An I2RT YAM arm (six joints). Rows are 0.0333 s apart.
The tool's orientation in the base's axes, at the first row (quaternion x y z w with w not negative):
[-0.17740, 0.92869, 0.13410, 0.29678]
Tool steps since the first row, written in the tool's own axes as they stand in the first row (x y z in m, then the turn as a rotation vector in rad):
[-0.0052, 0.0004, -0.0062, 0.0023, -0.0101, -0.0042]
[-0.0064, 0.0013, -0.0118, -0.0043, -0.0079, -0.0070]
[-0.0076, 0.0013, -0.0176, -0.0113, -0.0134, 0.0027]
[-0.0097, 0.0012, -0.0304, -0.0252, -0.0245, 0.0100]
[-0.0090, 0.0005, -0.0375, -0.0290, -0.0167, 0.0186]
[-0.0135, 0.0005, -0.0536, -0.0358, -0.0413, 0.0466]
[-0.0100, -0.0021, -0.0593, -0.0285, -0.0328, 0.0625]
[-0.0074, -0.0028, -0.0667, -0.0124, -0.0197, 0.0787]
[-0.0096, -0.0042, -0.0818, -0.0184, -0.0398, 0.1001]
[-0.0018, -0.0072, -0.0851, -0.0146, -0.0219, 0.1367]
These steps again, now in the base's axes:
[0.0007, -0.0005, 0.0081, 0.0003, -0.0112, 0.0005]
[-0.0016, -0.0014, 0.0133, 0.0030, -0.0085, 0.0070]
[-0.0036, -0.0032, 0.0186, 0.0154, -0.0083, 0.0027]
[-0.0084, -0.0073, 0.0299, 0.0342, -0.0122, 0.0037]
[-0.0122, -0.0106, 0.0350, 0.0383, -0.0012, 0.0003]
[-0.0169, -0.0152, 0.0504, 0.0676, -0.0118, -0.0212]
[-0.0214, -0.0204, 0.0524, 0.0666, -0.0003, -0.0369]
[-0.0268, -0.0243, 0.0566, 0.0571, 0.0132, -0.0574]
[-0.0322, -0.0304, 0.0696, 0.0807, 0.0042, -0.0736]
[-0.0385, -0.0362, 0.0671, 0.0889, 0.0324, -0.1021]

